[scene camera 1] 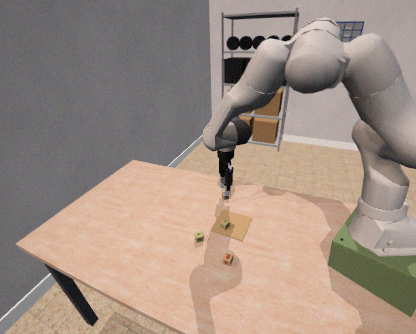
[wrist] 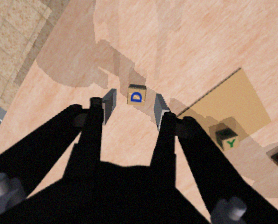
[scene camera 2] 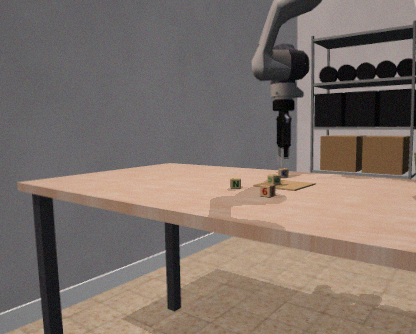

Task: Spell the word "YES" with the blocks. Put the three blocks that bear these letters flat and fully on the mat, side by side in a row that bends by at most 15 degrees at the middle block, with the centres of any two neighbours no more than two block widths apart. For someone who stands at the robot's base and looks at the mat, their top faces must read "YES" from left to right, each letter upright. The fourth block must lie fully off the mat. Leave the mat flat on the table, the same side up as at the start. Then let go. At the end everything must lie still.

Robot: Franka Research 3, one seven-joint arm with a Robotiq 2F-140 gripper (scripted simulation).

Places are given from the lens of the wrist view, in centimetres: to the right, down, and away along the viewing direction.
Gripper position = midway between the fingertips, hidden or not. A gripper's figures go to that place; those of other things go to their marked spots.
my gripper [wrist: 135,99]: 0, -2, 20
tan mat [wrist: 234,104]: 18, -1, 24
